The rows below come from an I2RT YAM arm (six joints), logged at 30 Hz.
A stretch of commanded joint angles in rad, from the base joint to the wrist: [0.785, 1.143, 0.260, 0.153, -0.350, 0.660]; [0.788, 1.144, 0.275, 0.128, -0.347, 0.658]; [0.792, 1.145, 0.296, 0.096, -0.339, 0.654]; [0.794, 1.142, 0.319, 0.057, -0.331, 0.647]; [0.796, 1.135, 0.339, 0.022, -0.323, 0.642]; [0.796, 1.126, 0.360, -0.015, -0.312, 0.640]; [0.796, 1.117, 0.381, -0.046, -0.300, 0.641]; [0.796, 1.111, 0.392, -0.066, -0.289, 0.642]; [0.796, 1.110, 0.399, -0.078, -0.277, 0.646]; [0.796, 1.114, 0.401, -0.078, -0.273, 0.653]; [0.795, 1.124, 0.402, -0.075, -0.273, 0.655]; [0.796, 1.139, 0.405, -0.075, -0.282, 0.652]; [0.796, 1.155, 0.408, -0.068, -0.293, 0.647]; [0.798, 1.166, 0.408, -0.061, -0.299, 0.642]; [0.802, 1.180, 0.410, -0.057, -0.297, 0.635]
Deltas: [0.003, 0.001, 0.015, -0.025, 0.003, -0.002]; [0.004, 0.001, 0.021, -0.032, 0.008, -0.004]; [0.002, -0.003, 0.023, -0.039, 0.008, -0.007]; [0.002, -0.007, 0.020, -0.035, 0.008, -0.005]; [0.000, -0.009, 0.021, -0.037, 0.011, -0.002]; [0.000, -0.009, 0.021, -0.031, 0.012, 0.001]; [0.000, -0.006, 0.011, -0.020, 0.011, 0.001]; [0.000, -0.001, 0.007, -0.012, 0.012, 0.004]; [0.000, 0.004, 0.002, 0.000, 0.004, 0.007]; [-0.001, 0.010, 0.001, 0.003, 0.000, 0.002]; [0.001, 0.015, 0.003, 0.000, -0.009, -0.003]; [0.000, 0.016, 0.003, 0.007, -0.011, -0.005]; [0.002, 0.011, 0.000, 0.007, -0.006, -0.005]; [0.004, 0.014, 0.002, 0.004, 0.002, -0.007]
